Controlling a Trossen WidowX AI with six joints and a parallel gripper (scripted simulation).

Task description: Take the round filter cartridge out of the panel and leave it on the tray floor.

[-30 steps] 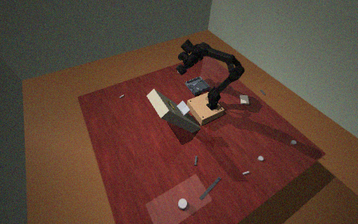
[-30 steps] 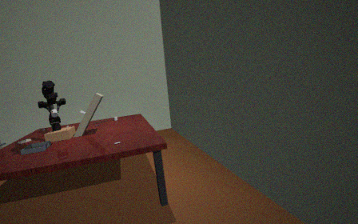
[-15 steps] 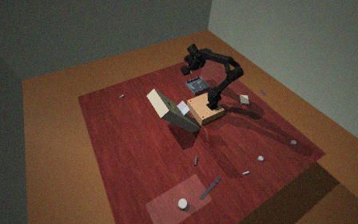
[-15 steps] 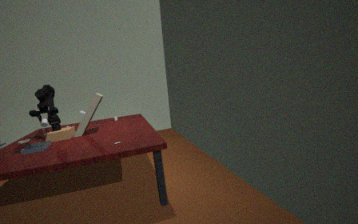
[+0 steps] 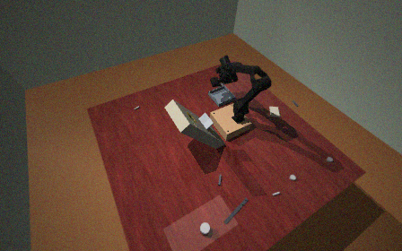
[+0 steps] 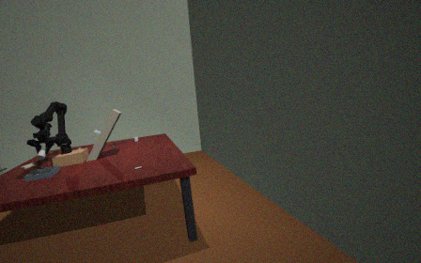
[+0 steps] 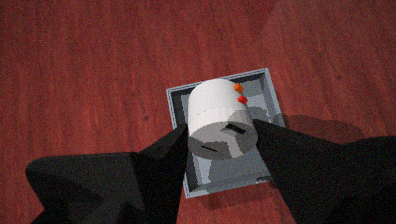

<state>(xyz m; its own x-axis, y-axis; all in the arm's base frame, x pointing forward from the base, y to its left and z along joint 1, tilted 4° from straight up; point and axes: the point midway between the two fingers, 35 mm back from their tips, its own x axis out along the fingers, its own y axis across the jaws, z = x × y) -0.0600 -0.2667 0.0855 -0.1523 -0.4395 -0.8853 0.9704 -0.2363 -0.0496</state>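
The tray is 130 mm below my gripper tip and 20 mm behind it. Also, from my gripper tip: white round filter cartridge (right at my gripper tip); white card (350 mm to the left, 240 mm behind, 130 mm below).
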